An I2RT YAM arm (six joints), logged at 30 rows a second.
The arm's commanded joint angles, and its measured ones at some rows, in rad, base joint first. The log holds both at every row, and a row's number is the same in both.
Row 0, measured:
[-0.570, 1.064, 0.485, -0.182, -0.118, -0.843]
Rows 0 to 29, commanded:
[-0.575, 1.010, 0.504, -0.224, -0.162, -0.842]
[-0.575, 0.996, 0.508, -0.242, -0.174, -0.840]
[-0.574, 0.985, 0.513, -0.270, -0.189, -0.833]
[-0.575, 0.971, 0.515, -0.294, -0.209, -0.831]
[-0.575, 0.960, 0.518, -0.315, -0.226, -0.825]
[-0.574, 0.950, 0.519, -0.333, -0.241, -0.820]
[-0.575, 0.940, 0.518, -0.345, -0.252, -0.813]
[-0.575, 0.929, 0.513, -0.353, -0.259, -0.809]
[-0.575, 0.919, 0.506, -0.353, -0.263, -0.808]
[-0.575, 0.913, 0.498, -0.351, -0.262, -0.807]
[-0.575, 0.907, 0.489, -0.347, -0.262, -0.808]
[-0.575, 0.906, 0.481, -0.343, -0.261, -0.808]
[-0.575, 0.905, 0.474, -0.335, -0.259, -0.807]
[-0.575, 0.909, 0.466, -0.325, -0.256, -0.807]
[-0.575, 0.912, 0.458, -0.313, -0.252, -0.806]
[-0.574, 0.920, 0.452, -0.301, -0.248, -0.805]
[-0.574, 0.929, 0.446, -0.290, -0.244, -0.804]
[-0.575, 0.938, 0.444, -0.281, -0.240, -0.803]
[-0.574, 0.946, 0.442, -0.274, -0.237, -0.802]
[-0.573, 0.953, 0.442, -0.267, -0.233, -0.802]
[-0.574, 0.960, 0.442, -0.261, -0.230, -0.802]
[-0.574, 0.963, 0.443, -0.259, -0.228, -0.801]
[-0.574, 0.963, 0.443, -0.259, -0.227, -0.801]
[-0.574, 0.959, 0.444, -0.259, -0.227, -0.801]
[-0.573, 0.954, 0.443, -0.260, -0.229, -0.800]
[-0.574, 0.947, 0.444, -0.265, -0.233, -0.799]
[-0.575, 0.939, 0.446, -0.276, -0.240, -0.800]
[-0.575, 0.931, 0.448, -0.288, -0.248, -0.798]
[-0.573, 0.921, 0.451, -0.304, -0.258, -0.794]
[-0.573, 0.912, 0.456, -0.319, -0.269, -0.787]
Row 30, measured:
[-0.570, 0.953, 0.440, -0.303, -0.221, -0.815]
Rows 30 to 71, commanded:
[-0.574, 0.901, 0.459, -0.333, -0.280, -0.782]
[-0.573, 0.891, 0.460, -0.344, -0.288, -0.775]
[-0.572, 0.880, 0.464, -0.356, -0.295, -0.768]
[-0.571, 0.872, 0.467, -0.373, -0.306, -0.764]
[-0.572, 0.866, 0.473, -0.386, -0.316, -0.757]
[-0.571, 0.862, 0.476, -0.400, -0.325, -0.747]
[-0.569, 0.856, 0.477, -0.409, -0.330, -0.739]
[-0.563, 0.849, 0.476, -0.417, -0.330, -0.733]
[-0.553, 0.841, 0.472, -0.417, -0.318, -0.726]
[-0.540, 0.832, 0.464, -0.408, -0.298, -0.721]
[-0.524, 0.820, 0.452, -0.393, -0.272, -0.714]
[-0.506, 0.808, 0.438, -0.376, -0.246, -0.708]
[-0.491, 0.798, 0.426, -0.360, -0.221, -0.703]
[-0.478, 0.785, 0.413, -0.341, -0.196, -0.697]
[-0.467, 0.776, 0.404, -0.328, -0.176, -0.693]
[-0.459, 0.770, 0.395, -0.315, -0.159, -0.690]
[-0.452, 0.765, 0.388, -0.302, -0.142, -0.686]
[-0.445, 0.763, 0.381, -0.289, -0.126, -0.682]
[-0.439, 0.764, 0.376, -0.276, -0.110, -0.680]
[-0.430, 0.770, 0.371, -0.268, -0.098, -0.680]
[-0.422, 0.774, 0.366, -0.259, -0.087, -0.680]
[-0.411, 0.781, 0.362, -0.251, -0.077, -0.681]
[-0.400, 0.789, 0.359, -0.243, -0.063, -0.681]
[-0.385, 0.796, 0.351, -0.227, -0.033, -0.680]
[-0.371, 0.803, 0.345, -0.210, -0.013, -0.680]
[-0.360, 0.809, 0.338, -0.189, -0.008, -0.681]
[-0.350, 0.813, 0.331, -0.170, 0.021, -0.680]
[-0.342, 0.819, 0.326, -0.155, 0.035, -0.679]
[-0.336, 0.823, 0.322, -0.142, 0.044, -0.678]
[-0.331, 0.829, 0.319, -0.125, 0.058, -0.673]
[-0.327, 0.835, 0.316, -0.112, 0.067, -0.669]
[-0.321, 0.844, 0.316, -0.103, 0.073, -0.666]
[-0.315, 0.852, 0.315, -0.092, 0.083, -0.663]
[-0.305, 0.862, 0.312, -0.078, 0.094, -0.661]
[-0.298, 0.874, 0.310, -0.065, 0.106, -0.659]
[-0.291, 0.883, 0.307, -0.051, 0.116, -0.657]
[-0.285, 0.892, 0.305, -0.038, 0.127, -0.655]
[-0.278, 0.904, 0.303, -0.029, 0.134, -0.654]
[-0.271, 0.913, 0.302, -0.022, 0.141, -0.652]
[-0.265, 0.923, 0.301, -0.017, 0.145, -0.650]
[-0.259, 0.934, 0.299, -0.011, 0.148, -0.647]
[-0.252, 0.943, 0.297, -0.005, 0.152, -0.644]
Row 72, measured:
[-0.276, 0.916, 0.304, -0.085, 0.109, -0.674]
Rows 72 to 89, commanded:
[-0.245, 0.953, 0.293, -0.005, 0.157, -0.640]
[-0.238, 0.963, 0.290, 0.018, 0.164, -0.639]
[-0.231, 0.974, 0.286, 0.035, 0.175, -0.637]
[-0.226, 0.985, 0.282, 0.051, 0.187, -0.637]
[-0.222, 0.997, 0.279, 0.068, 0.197, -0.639]
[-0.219, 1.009, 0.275, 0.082, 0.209, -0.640]
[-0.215, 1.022, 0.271, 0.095, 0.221, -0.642]
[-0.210, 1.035, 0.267, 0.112, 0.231, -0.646]
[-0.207, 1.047, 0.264, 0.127, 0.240, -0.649]
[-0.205, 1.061, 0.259, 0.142, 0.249, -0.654]
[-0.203, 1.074, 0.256, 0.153, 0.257, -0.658]
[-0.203, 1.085, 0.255, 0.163, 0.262, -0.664]
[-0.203, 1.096, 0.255, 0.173, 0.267, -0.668]
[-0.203, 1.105, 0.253, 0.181, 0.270, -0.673]
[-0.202, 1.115, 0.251, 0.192, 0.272, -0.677]
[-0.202, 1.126, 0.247, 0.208, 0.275, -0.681]
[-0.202, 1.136, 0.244, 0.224, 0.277, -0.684]
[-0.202, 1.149, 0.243, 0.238, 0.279, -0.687]
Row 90, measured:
[-0.208, 1.112, 0.265, 0.154, 0.255, -0.677]
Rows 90 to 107, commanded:
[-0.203, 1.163, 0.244, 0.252, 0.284, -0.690]
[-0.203, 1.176, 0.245, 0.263, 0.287, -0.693]
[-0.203, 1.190, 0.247, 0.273, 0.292, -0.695]
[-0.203, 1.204, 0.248, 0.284, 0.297, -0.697]
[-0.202, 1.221, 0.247, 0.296, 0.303, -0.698]
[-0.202, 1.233, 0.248, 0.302, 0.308, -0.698]
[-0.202, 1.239, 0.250, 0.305, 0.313, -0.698]
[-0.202, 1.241, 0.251, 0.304, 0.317, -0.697]
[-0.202, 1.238, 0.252, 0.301, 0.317, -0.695]
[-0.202, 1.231, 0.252, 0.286, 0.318, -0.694]
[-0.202, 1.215, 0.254, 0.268, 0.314, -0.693]
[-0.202, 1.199, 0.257, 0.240, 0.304, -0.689]
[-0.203, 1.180, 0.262, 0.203, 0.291, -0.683]
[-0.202, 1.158, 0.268, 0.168, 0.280, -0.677]
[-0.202, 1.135, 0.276, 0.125, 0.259, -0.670]
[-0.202, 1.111, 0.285, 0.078, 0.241, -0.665]
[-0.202, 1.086, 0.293, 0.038, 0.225, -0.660]
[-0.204, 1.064, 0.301, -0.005, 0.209, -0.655]
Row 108, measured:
[-0.203, 1.146, 0.264, 0.199, 0.285, -0.696]
